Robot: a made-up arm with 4 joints.
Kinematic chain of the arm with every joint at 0, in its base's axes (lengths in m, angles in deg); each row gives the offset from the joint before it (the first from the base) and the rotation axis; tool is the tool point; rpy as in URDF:
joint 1: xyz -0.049 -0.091 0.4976 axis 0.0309 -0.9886 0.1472
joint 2: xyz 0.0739 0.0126 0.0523 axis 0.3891 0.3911 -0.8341
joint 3: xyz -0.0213 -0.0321 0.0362 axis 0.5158 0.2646 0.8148
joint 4: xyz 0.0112 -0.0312 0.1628 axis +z
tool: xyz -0.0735 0.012 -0.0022 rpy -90 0 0
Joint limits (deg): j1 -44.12..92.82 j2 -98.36..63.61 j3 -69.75..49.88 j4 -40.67..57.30
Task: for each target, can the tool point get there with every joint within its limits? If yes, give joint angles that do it. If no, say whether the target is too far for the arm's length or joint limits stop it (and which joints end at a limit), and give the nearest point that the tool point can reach.
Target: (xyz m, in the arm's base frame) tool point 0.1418 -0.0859 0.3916
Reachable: no: joint limits stop it (at a limit: joint 1, joint 2, joint 3, joint 4) | nearest point 0.2068 -0.1083 0.5131 | short by 0.140 m
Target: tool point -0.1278 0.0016 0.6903
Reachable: yes | joints 24.96 1.45 -54.33 -18.89
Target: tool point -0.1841 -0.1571 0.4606
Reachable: yes | joints 59.96 -84.40 -59.73 13.09
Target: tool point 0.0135 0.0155 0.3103
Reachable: no: joint limits stop it (at a limit: joint 1, joint 3, joint 4) | nearest point -0.1195 -0.0902 0.3996 | short by 0.192 m
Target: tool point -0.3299 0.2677 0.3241
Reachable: no: too far | nearest point -0.2290 -0.0090 0.4646 | short by 0.326 m
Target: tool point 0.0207 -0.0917 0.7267
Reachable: yes | joints -29.14 -12.35 -29.15 25.99
